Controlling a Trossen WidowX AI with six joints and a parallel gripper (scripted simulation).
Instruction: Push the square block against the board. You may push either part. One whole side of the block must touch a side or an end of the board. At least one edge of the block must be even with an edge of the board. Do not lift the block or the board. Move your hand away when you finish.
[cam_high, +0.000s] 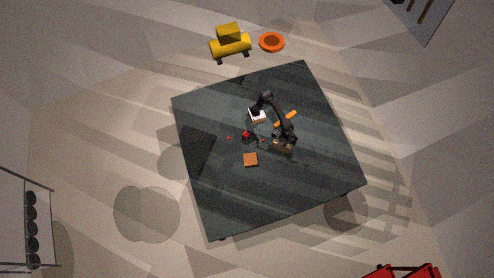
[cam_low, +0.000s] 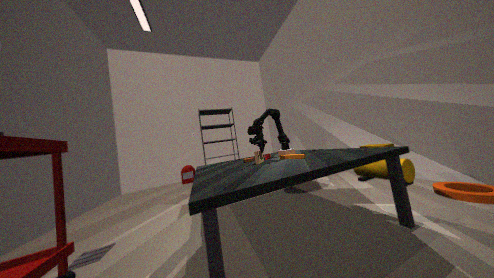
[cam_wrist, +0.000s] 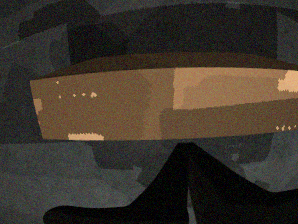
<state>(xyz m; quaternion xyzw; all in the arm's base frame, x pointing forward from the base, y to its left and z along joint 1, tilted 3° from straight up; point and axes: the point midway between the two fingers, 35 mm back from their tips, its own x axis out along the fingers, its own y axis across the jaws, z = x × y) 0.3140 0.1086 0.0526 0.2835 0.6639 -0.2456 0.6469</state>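
The tan block is 3 cm below my gripper tip, 2 cm to the right of it and 2 cm ahead of it. The rest, counted from my gripper tip: small red cube: 24 cm to the right, 18 cm behind, 6 cm below; then flat square block: 28 cm to the right, 7 cm below, 3 cm ahead; then orange board: 20 cm behind, 10 cm to the left, 6 cm below.
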